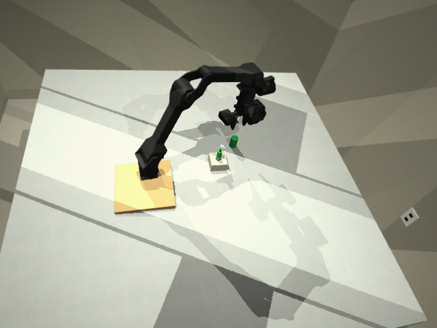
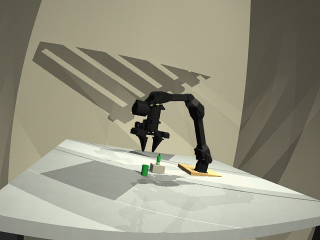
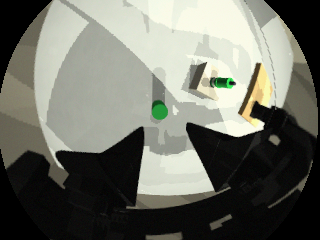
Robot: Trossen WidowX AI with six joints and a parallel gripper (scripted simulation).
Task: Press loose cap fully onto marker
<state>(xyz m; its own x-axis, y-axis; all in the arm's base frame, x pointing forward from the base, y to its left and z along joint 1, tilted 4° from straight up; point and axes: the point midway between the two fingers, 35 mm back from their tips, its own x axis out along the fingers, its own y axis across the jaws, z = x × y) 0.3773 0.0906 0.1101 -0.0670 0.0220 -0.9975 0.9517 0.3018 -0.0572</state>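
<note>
The green cap is 90 mm below my gripper tip. Round my gripper tip: holder block (100 mm behind, 90 mm to the right, 90 mm below).
</note>
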